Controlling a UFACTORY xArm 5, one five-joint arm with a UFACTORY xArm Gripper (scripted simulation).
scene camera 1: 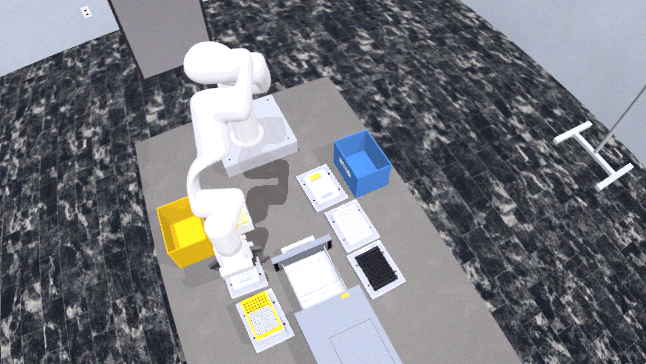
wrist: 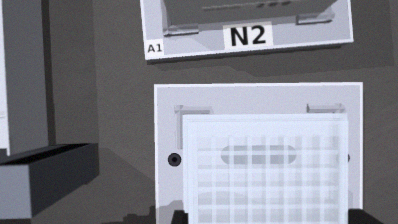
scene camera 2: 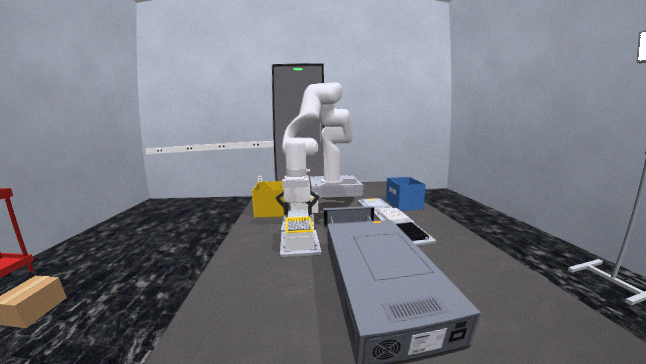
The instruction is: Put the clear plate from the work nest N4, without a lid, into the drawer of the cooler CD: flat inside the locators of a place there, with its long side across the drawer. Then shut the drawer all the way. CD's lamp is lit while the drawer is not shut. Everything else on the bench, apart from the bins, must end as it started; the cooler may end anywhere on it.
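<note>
A cooler CD (scene camera 2: pixel 393 296) is part of the scene, and so is a clear plate (wrist: pixel 245 161). A yellow-framed rack (scene camera 1: pixel 263 319) can be seen, and another view has the rack (scene camera 2: pixel 299 235) too. There is also a blue bin (scene camera 1: pixel 366 159), with a further sight of the bin (scene camera 2: pixel 409 194); in the wrist view the bin is out of frame.
</note>
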